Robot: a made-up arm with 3 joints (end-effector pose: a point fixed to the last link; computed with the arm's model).
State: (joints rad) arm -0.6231 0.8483 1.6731
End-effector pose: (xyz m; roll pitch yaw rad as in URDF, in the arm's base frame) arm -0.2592 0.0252 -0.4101 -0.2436 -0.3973 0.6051
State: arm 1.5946 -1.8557 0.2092
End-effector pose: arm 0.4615 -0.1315 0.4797 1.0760 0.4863 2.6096
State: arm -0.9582 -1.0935 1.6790
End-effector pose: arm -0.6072 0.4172 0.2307 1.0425 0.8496 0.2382
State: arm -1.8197 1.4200 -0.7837
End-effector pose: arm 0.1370 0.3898 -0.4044 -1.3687 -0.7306 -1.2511
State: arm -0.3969 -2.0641 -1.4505
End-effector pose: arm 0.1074 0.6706 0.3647 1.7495 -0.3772 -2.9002
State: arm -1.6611 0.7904 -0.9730
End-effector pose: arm -0.1071 0.1735 -0.5587 -2.1382 -0.6442 -1.0136
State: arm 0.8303 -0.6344 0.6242
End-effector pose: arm 0.2806 0.6760 -0.1109 1.2686 -0.2833 -2.0081
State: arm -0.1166 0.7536 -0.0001
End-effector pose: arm -0.1726 0.0600 -0.5729 -1.7421 -1.3494 2.6905
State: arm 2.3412 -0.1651 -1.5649
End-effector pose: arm 0.2107 -0.2693 -0.3643 -2.7990 0.0578 1.2412
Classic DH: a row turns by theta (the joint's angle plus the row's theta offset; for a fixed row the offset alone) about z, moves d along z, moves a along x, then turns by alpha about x. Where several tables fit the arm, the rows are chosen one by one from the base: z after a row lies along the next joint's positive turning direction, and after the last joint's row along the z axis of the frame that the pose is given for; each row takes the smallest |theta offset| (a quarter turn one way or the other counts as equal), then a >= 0, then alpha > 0; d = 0 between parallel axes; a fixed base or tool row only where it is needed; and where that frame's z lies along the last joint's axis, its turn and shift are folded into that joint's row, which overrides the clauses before.
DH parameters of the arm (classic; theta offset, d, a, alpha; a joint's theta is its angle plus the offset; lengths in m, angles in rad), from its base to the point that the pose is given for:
base (fixed): -0.771 0 -0.1478 3.1416
joint 1: 0.498 -0.0964 -0.0829 -2.0088
joint 2: 1.4584 -0.1315 -0.4165 -1.8544
joint 3: -0.7384 0.3607 -0.1079 1.9562
tool (fixed): -0.5641 0.1169 0 0

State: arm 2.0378 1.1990 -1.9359
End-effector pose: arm -0.2507 -0.0290 -0.4228 -1.5640 -0.2657 2.2733
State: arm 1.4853 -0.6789 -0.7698
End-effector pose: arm 0.5803 0.1541 -0.1986 2.5164 -0.4135 2.3517
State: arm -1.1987 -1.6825 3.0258
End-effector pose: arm -0.3533 0.4635 0.3313 2.9084 0.5818 2.9209
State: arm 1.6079 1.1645 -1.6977
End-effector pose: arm -0.2007 -0.0786 -0.4463 -1.6486 -0.3403 2.5038
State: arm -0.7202 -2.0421 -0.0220
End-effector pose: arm -0.2106 0.6790 0.5195 0.9843 0.4171 -1.6278
